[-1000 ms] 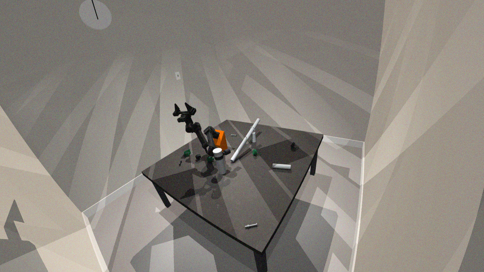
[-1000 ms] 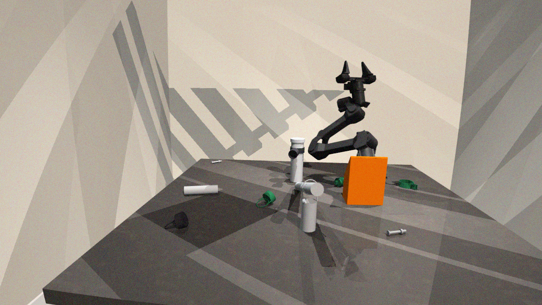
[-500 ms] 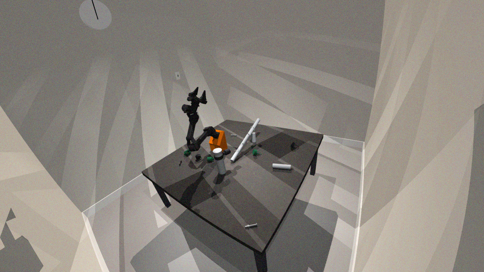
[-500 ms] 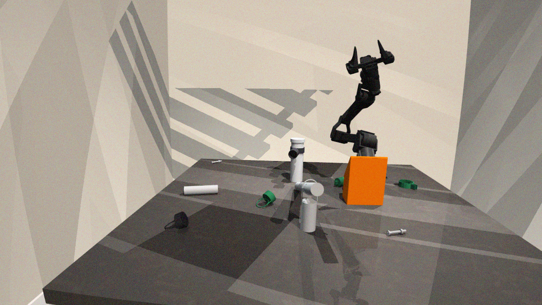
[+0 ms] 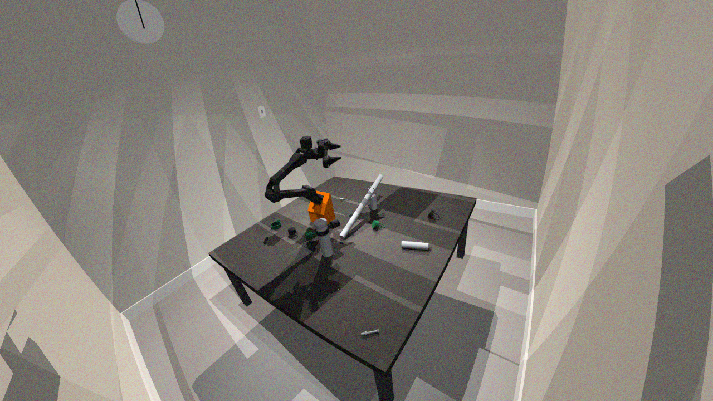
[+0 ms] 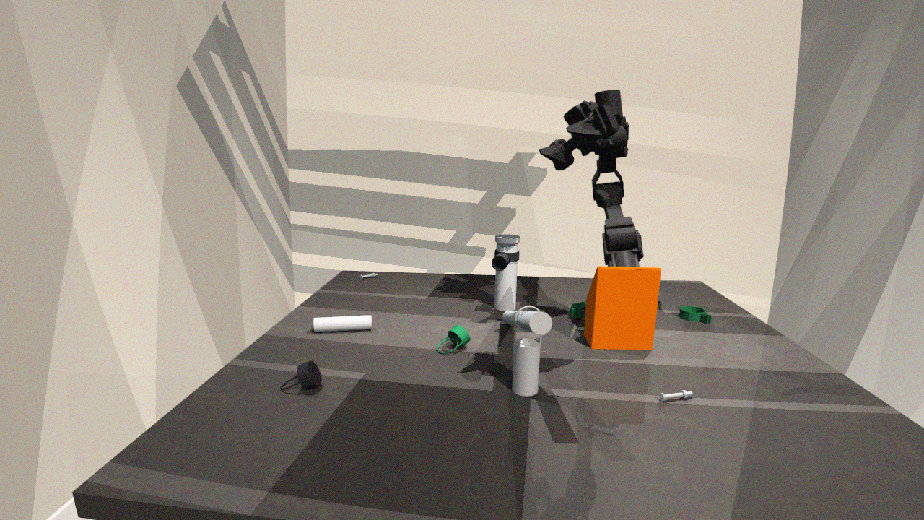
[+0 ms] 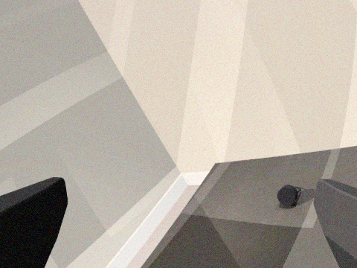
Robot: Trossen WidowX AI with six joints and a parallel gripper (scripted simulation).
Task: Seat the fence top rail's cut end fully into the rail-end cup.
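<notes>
My gripper tip is 31 cm above the dark rail-end cup, 26 cm to the left of it and 10 cm short of it. Round my gripper tip: white tube: 48 cm ahead, 44 cm below, 7 cm to the right; green band: 45 cm below, 43 cm behind, 30 cm to the right; line post: 35 cm below, 19 cm to the left, 4 cm ahead.
</notes>
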